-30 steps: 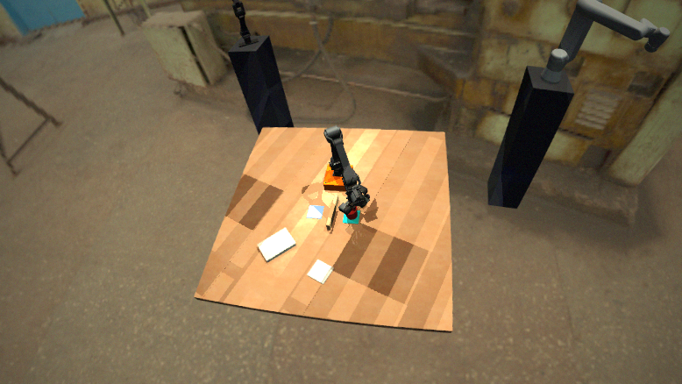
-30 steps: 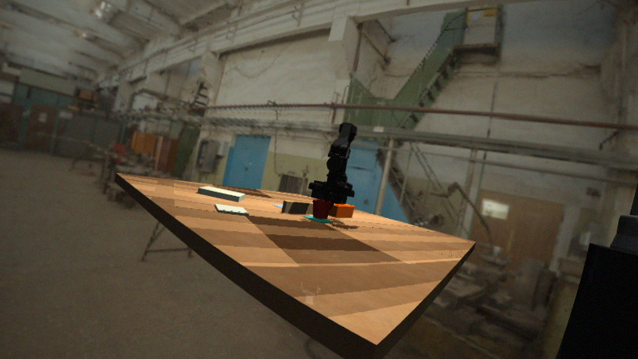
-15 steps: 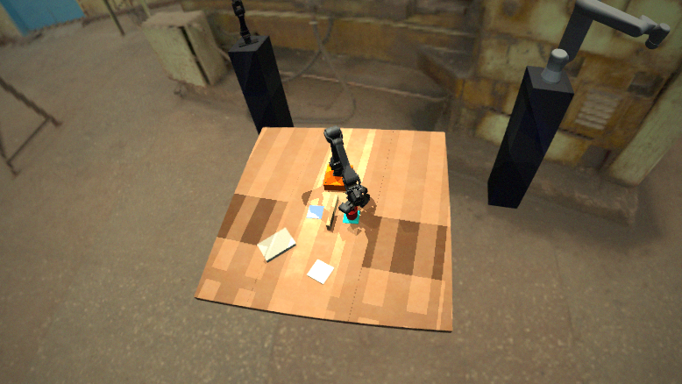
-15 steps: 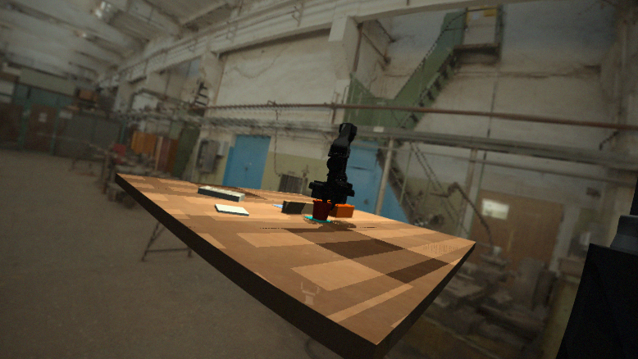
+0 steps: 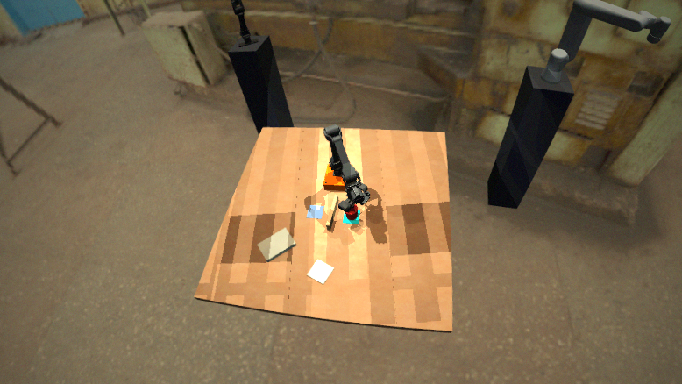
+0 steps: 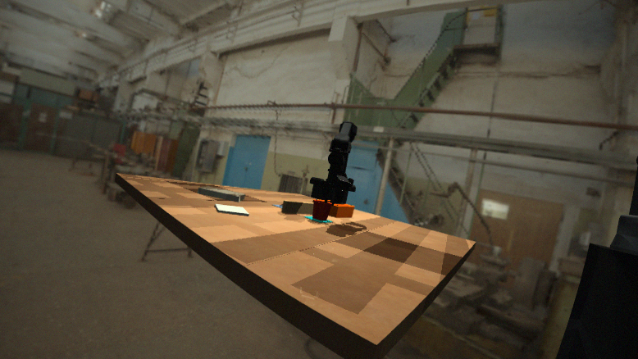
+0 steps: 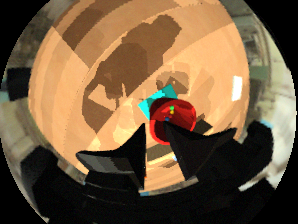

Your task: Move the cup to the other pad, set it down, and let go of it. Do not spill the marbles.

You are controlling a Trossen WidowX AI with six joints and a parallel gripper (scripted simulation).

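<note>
The red cup lies 30 mm ahead of my gripper tip, 10 mm to the right of it and 30 mm below it. The rest, counted from my gripper tip: light blue pad: 30 mm ahead, 220 mm to the right, 70 mm below; then turquoise pad: 30 mm ahead, 10 mm to the right, 70 mm below; then white square: 380 mm ahead, 90 mm to the right, 60 mm below.
</note>
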